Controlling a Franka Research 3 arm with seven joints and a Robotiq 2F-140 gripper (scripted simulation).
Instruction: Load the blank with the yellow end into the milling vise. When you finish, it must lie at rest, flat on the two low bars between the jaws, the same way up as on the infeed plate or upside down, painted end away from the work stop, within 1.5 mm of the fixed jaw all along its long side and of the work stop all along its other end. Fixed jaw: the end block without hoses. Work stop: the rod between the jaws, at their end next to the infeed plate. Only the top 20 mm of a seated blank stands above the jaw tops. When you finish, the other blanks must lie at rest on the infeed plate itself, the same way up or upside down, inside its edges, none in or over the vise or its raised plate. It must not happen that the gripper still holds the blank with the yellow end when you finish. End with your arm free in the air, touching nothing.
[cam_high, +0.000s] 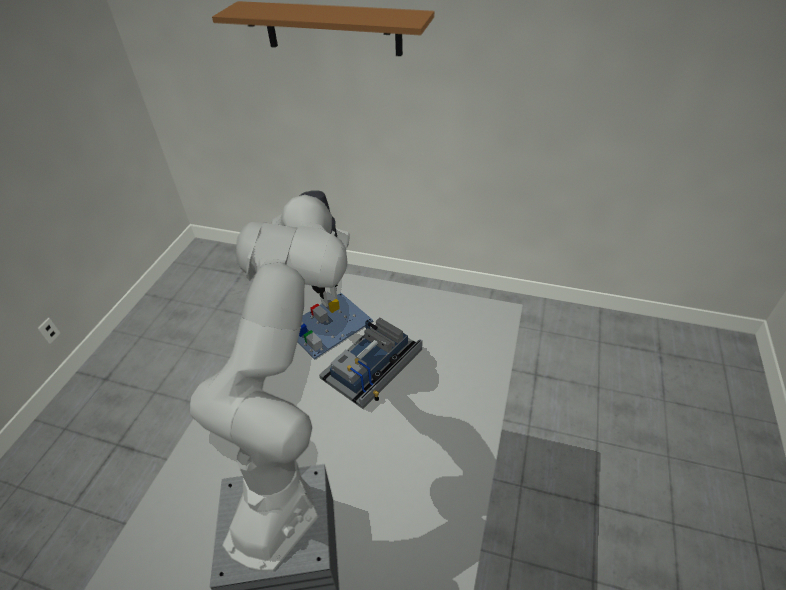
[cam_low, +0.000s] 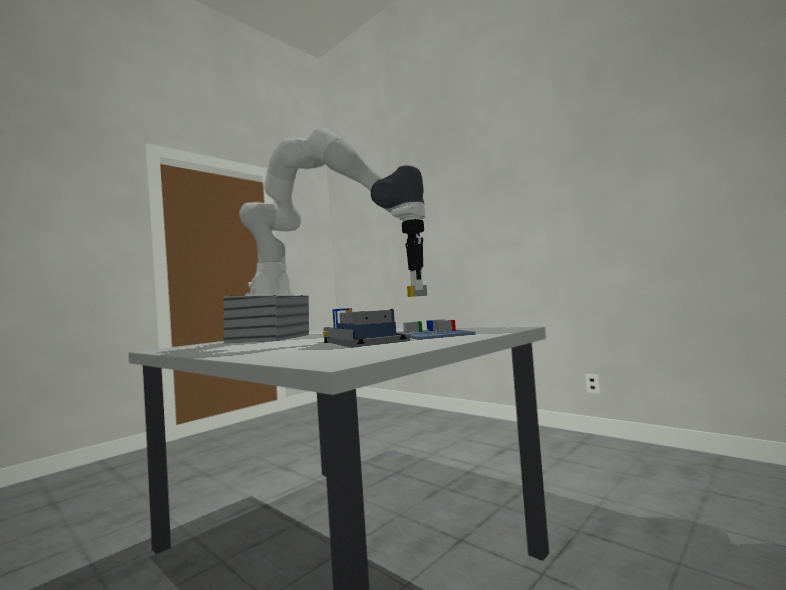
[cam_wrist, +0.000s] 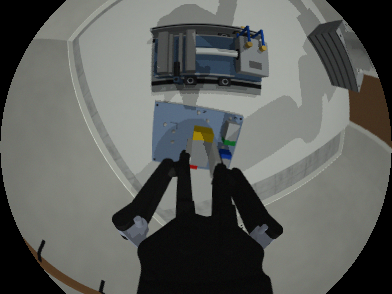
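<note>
The yellow-ended blank is 40 mm below my hand. Also, from my hand: red-ended blank (40 mm ahead, 80 mm to the left, 160 mm below); green-ended blank (80 mm behind, 40 mm to the left, 160 mm below); work stop rod (10 mm ahead, 150 mm to the right, 100 mm below).
</note>
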